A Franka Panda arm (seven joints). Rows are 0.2 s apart.
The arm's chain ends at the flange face. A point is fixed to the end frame.
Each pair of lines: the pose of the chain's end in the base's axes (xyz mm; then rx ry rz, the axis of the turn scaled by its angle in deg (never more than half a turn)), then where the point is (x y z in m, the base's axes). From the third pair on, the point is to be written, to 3 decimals.
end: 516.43, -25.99, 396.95, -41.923, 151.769, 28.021
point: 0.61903 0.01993 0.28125
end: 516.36, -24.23, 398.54, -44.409, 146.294, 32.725
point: 0.62245 0.03506 0.29247
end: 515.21, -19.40, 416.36, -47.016, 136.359, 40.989
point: 0.625 0.061 0.330
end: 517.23, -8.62, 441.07, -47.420, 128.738, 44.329
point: 0.632 0.082 0.373
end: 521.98, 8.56, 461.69, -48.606, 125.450, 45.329
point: 0.637 0.103 0.401
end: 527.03, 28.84, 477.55, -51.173, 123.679, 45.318
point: 0.641 0.127 0.419
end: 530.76, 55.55, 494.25, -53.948, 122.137, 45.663
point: 0.642 0.158 0.438
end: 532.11, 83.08, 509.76, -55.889, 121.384, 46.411
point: 0.640 0.189 0.454
